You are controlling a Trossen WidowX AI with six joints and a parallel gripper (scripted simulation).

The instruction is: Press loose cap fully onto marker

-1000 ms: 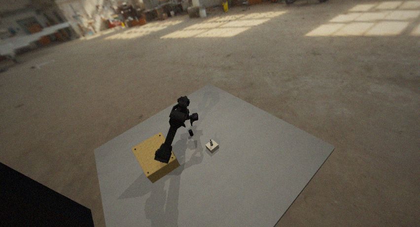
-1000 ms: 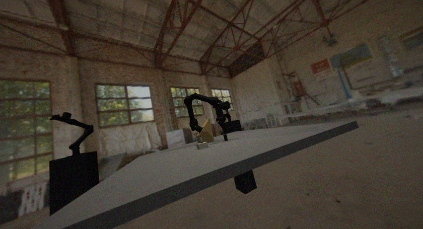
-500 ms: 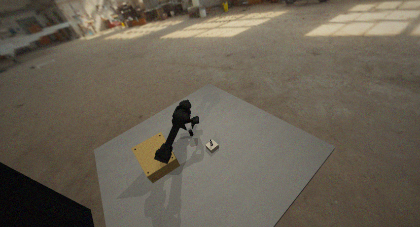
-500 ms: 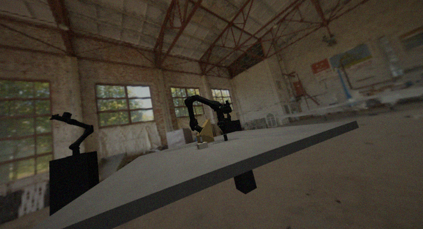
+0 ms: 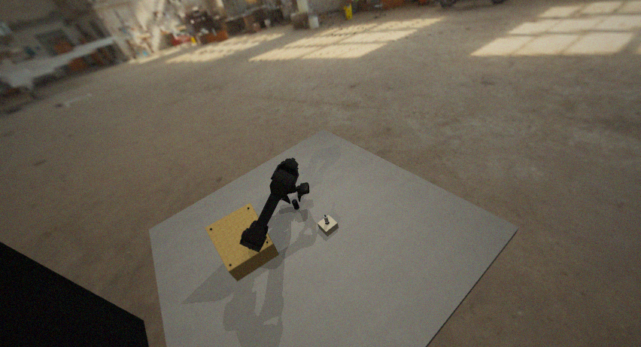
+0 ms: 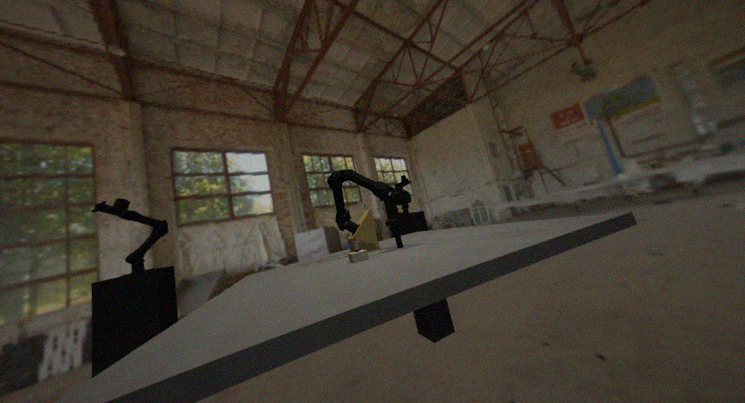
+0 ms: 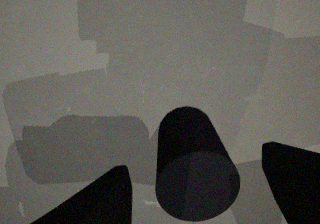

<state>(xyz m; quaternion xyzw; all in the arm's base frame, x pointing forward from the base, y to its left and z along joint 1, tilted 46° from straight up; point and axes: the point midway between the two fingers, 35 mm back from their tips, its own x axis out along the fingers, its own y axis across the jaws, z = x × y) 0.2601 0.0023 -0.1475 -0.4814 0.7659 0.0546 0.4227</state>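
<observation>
My gripper tip is now 10 mm above the dark marker cap.
</observation>
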